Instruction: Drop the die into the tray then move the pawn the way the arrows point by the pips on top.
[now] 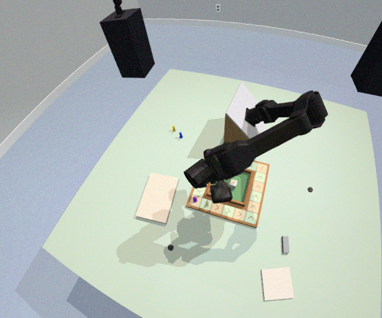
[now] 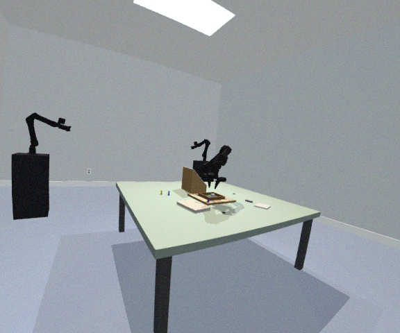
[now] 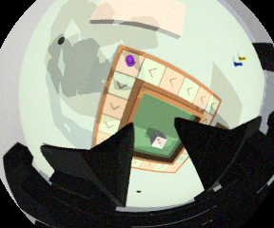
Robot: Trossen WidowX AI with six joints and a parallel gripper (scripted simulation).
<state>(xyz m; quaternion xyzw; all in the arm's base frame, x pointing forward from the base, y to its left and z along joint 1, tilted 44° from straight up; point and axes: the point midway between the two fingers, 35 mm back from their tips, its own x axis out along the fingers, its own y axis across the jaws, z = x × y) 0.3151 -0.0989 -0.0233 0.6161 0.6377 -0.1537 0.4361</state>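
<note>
The purple pawn is 50 mm ahead of my gripper tip, 70 mm to the right of it and 70 mm below it. Also, from my gripper tip: blue pawn 260 mm behind, 220 mm to the right, 80 mm below; grey block 150 mm ahead, 290 mm to the left, 90 mm below; white die 50 mm behind, 60 mm to the left, 70 mm below.
</note>
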